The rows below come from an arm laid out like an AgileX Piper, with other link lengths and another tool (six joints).
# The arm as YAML. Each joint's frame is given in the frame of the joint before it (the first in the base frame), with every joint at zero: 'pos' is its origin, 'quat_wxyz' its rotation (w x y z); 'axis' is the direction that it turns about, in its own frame. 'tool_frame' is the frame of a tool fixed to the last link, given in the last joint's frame.
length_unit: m
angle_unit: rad
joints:
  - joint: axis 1
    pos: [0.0, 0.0, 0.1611]
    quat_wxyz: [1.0, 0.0, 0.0, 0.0]
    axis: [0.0, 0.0, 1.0]
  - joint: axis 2
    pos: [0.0, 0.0, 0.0]
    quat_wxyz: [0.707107, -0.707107, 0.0, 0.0]
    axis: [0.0, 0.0, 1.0]
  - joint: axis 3
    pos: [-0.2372, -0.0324, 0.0]
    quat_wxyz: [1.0, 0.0, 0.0, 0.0]
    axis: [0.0, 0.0, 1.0]
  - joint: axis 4
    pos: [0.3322, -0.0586, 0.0]
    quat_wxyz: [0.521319, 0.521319, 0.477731, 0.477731]
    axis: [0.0, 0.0, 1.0]
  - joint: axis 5
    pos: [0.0, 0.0, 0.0]
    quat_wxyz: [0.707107, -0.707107, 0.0, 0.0]
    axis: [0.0, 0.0, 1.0]
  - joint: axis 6
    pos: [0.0, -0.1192, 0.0]
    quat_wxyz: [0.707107, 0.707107, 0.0, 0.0]
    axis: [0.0, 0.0, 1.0]
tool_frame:
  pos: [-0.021, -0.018, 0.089]
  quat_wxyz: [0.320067, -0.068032, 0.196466, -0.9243]
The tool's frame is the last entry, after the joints.
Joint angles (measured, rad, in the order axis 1, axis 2, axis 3, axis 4, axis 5, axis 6), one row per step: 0.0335 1.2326 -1.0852 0.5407 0.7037 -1.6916; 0.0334 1.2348 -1.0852 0.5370 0.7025 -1.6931; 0.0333 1.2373 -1.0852 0.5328 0.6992 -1.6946; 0.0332 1.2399 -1.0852 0.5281 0.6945 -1.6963; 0.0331 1.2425 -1.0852 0.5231 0.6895 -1.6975; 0.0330 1.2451 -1.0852 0.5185 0.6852 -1.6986; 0.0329 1.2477 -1.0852 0.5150 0.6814 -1.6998; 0.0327 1.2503 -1.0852 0.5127 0.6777 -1.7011; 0.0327 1.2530 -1.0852 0.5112 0.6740 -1.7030; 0.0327 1.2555 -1.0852 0.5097 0.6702 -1.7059; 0.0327 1.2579 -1.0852 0.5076 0.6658 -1.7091; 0.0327 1.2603 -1.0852 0.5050 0.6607 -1.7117; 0.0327 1.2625 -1.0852 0.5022 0.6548 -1.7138; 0.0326 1.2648 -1.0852 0.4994 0.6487 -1.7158; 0.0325 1.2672 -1.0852 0.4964 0.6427 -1.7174
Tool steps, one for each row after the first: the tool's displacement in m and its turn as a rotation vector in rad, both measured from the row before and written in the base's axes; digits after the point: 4 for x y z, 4 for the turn. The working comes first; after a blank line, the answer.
Tool pose at each row, in the base's axes (x y z in m, rotation vector in rad; the steps are taken from these numbers as rounded here): 0.4488 0.0981 0.3012 2.3478 0.7041 1.4667; 0.4492 0.0977 0.3000 2.3447 0.7075 1.4630; 0.4500 0.0970 0.2990 2.3398 0.7096 1.4601; 0.4509 0.0962 0.2981 2.3334 0.7110 1.4579; 0.4519 0.0953 0.2972 2.3270 0.7118 1.4556; 0.4528 0.0945 0.2962 2.3214 0.7129 1.4531; 0.4537 0.0939 0.2953 2.3170 0.7138 1.4509; 0.4545 0.0934 0.2944 2.3136 0.7141 1.4493; 0.4553 0.0930 0.2936 2.3103 0.7148 1.4483; 0.4561 0.0926 0.2928 2.3059 0.7164 1.4477; 0.4569 0.0921 0.2922 2.3002 0.7182 1.4473; 0.4579 0.0916 0.2915 2.2941 0.7191 1.4470; 0.4589 0.0909 0.2911 2.2875 0.7189 1.4473; 0.4600 0.0902 0.2907 2.2810 0.7184 1.4475; 0.4610 0.0894 0.2902 2.2747 0.7177 1.4474

0.0004 -0.0004 -0.0012 -0.0048 0.0005 0.0004; 0.0008 -0.0007 -0.0010 -0.0054 -0.0010 -0.0006; 0.0009 -0.0008 -0.0009 -0.0060 -0.0022 -0.0011; 0.0010 -0.0009 -0.0009 -0.0059 -0.0023 -0.0015; 0.0009 -0.0008 -0.0010 -0.0055 -0.0017 -0.0012; 0.0009 -0.0006 -0.0009 -0.0045 -0.0012 -0.0010; 0.0008 -0.0005 -0.0009 -0.0033 -0.0011 -0.0010; 0.0008 -0.0004 -0.0008 -0.0030 -0.0012 -0.0005; 0.0008 -0.0004 -0.0008 -0.0037 -0.0018 0.0000; 0.0008 -0.0005 -0.0006 -0.0046 -0.0026 0.0000; 0.0010 -0.0005 -0.0007 -0.0046 -0.0030 -0.0007; 0.0010 -0.0007 -0.0004 -0.0045 -0.0038 -0.0013; 0.0011 -0.0007 -0.0004 -0.0044 -0.0037 -0.0015; 0.0010 -0.0008 -0.0005 -0.0044 -0.0035 -0.0017
